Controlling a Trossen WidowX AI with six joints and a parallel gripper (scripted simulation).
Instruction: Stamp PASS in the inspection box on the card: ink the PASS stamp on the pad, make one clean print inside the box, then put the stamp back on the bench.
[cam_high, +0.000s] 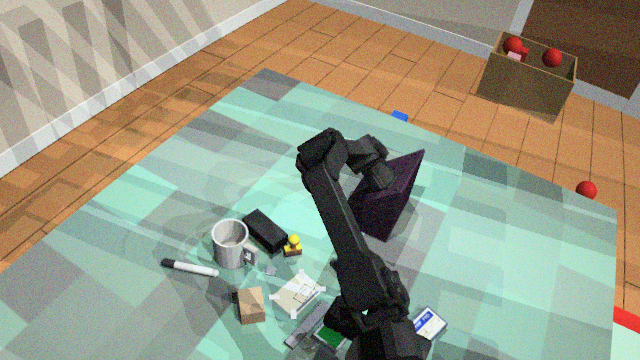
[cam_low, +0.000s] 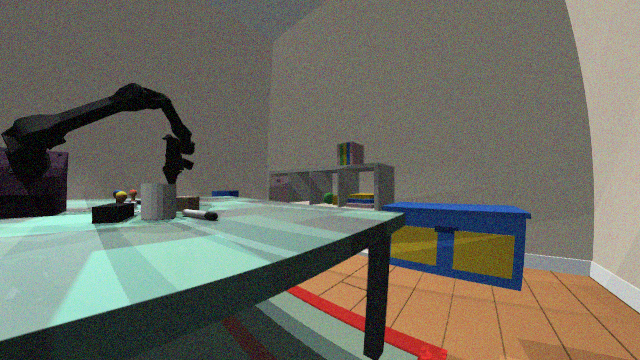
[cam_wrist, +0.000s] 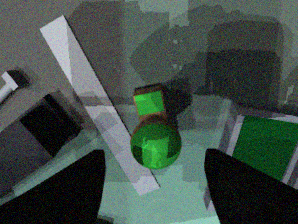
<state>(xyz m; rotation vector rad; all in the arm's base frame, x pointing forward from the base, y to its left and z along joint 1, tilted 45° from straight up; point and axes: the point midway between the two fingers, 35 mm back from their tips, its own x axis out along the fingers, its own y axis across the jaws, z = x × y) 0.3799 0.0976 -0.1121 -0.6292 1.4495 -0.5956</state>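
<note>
Now: the dark green ink pad 4 cm behind my gripper tip, 8 cm to the right of it and 7 cm below it. Round my gripper tip: red-knobbed stamp: 14 cm behind, 1 cm to the right, 5 cm below; then blue-and-white box: 14 cm behind, 8 cm to the left, 6 cm below; then grey bar: 2 cm behind, 14 cm to the right, 7 cm below.
</note>
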